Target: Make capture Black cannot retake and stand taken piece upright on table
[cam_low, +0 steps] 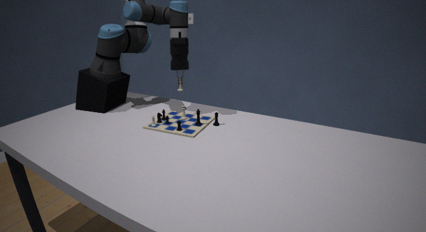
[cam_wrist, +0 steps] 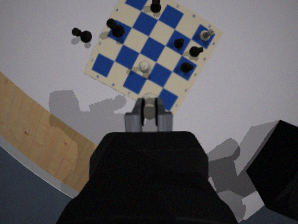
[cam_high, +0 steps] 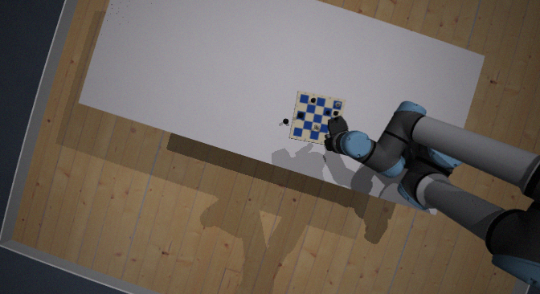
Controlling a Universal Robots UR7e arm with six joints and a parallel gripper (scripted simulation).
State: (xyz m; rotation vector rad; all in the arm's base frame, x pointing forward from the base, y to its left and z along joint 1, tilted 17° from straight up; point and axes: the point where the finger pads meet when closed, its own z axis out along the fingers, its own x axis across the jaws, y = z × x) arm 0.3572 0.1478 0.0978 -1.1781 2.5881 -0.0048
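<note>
The black chess piece lies 180 mm ahead of my hand, 130 mm below it and 20 mm to the left of it. Round my hand: white piece (10 mm below); blue-and-cream chessboard (150 mm below, 60 mm to the right, 60 mm ahead); tall black piece (130 mm ahead, 120 mm below, 30 mm to the right).
</note>
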